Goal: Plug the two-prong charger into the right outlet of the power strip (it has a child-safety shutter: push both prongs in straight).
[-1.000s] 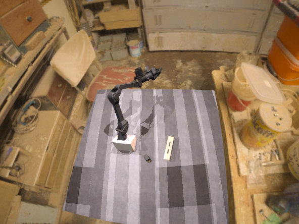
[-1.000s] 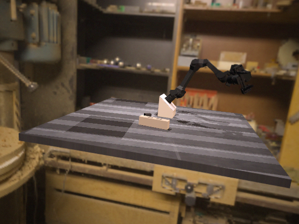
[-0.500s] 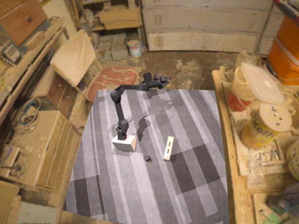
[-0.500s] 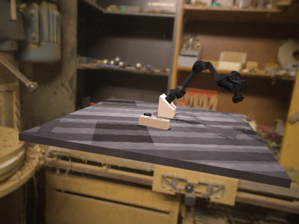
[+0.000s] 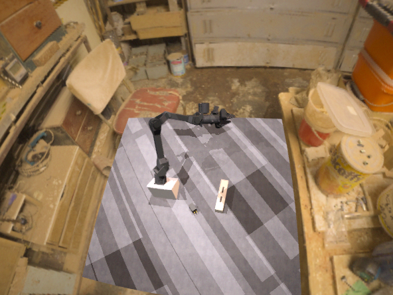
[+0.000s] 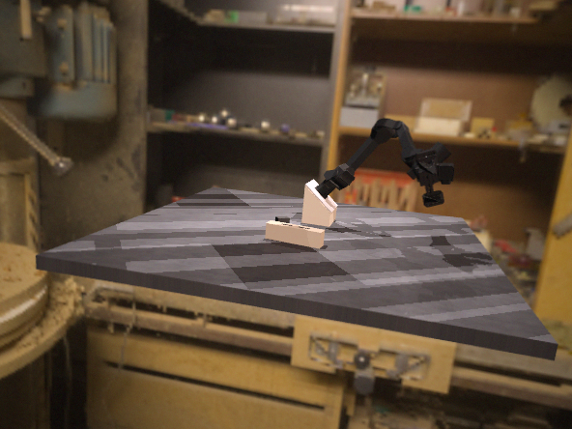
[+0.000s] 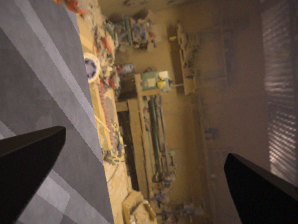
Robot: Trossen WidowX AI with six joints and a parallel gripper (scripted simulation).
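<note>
Right now my gripper tip is 54 cm to the left of the dark grey rectangular block, 23 cm above it and 19 cm past it.
</note>
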